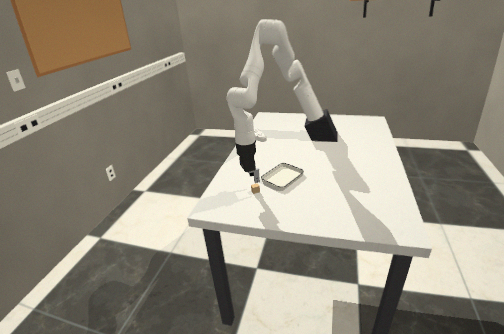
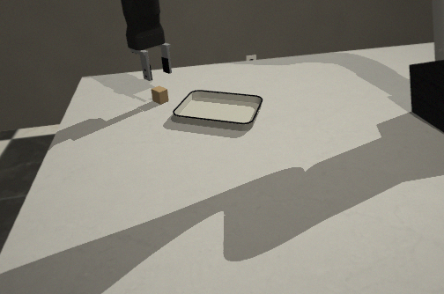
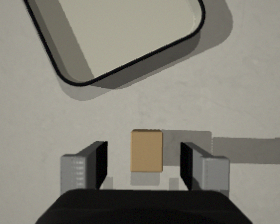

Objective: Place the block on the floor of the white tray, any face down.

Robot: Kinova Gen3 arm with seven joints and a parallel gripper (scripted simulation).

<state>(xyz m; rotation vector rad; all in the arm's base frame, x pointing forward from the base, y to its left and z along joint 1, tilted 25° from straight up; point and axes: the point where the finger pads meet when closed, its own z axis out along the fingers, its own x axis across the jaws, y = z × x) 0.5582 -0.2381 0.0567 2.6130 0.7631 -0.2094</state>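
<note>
Now: the tan block 60 mm below my hand. The rest, counted from my hand: white tray (110 mm behind, 100 mm to the left, 70 mm below).
</note>
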